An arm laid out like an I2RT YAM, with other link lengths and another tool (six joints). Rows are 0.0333 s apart.
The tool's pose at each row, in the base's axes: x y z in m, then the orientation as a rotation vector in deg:
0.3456, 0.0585, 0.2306, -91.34, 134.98, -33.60
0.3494, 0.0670, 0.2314, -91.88, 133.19, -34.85
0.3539, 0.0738, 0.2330, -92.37, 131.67, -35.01
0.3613, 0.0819, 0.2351, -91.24, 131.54, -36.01
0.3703, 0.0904, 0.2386, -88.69, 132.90, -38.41
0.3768, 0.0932, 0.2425, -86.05, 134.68, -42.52
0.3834, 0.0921, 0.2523, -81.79, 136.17, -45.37
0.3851, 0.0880, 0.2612, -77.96, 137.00, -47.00
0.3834, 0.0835, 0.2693, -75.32, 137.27, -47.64
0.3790, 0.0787, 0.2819, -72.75, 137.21, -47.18
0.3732, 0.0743, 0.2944, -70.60, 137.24, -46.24
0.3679, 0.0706, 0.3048, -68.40, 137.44, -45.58
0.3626, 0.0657, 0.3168, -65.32, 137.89, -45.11
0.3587, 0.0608, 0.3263, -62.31, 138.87, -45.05
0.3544, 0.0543, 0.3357, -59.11, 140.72, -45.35
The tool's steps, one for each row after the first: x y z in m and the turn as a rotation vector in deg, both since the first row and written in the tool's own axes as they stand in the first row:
-0.0093, -0.0008, -0.0008, 1.34, -0.42, -0.91
-0.0172, -0.0030, -0.0017, 2.07, -1.23, -1.60
-0.0275, -0.0075, -0.0021, 3.00, -1.09, -1.01
-0.0386, -0.0137, -0.0032, 4.23, 0.46, 0.68
-0.0436, -0.0200, -0.0046, 5.93, 3.28, 2.28
-0.0448, -0.0303, -0.0104, 7.76, 4.93, 5.01
-0.0414, -0.0370, -0.0168, 9.25, 5.64, 7.48
-0.0363, -0.0407, -0.0239, 10.24, 5.69, 9.19
-0.0299, -0.0444, -0.0360, 10.95, 4.92, 10.97
-0.0233, -0.0466, -0.0487, 11.25, 4.02, 12.56
-0.0176, -0.0481, -0.0594, 11.57, 3.41, 14.19
-0.0107, -0.0507, -0.0713, 12.07, 2.98, 16.44
-0.0044, -0.0534, -0.0804, 12.36, 3.21, 18.67
0.0035, -0.0562, -0.0893, 12.29, 4.29, 21.10

